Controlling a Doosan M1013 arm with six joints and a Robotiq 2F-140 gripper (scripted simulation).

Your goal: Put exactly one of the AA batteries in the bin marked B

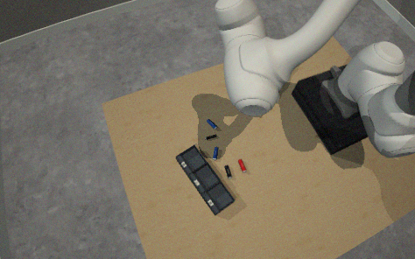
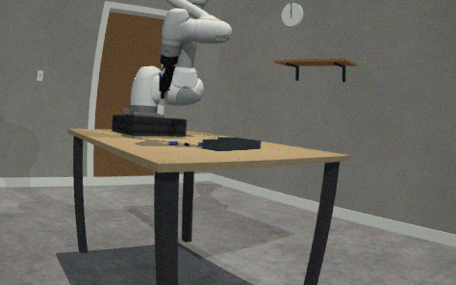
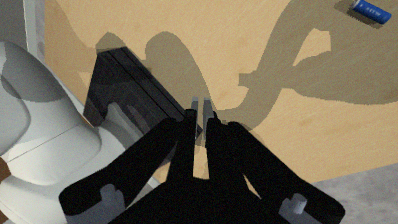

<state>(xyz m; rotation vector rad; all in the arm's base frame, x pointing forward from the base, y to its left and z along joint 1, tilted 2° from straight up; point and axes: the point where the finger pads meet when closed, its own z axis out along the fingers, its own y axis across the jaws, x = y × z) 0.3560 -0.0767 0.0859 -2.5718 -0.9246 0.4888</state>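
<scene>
The bin strip lies 32 cm ahead of my hand, 16 cm below it and 14 cm to the left of it. Also, from my hand: black battery: 23 cm ahead, 18 cm below, 15 cm to the left; then red battery: 18 cm below, 17 cm ahead, 15 cm to the left.
</scene>
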